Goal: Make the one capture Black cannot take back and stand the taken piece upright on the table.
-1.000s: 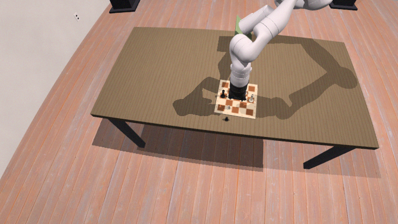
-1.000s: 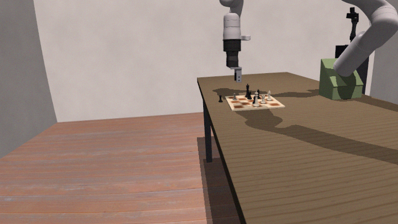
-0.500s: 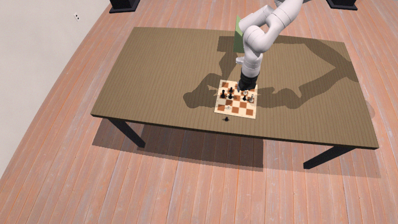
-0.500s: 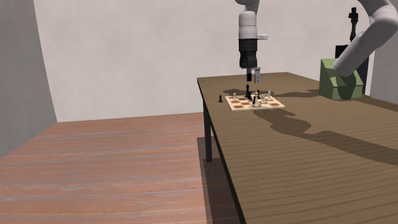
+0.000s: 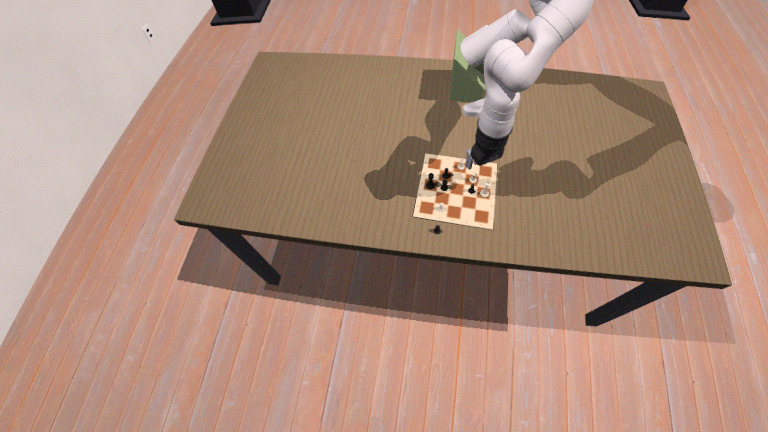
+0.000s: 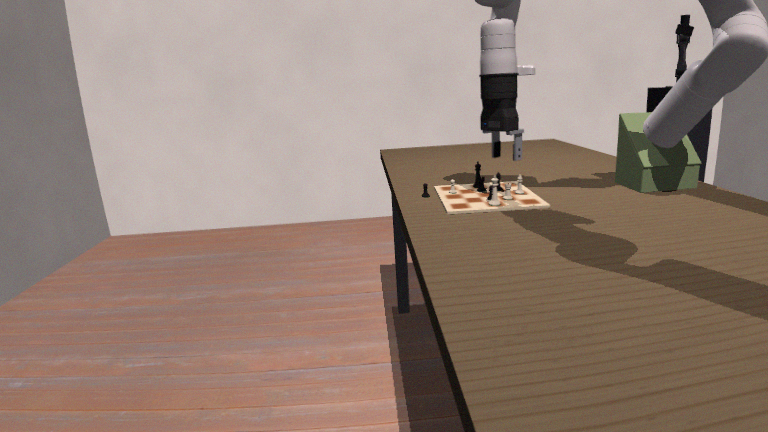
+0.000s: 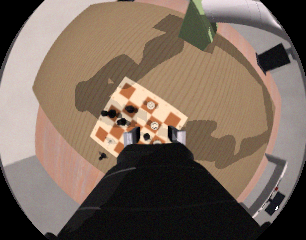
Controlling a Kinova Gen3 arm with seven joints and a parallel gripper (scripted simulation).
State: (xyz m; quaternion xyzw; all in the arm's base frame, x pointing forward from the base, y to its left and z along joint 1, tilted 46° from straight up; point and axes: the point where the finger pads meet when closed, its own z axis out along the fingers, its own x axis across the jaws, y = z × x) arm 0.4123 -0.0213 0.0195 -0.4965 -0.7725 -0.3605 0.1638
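Right now my hand is 4 cm short of the tall white piece, 3 cm to the right of it and 8 cm above it. Also, from my hand: chessboard 3 cm ahead, 5 cm to the right, 11 cm below; white pawn 10 cm ahead, 9 cm to the right, 9 cm below.
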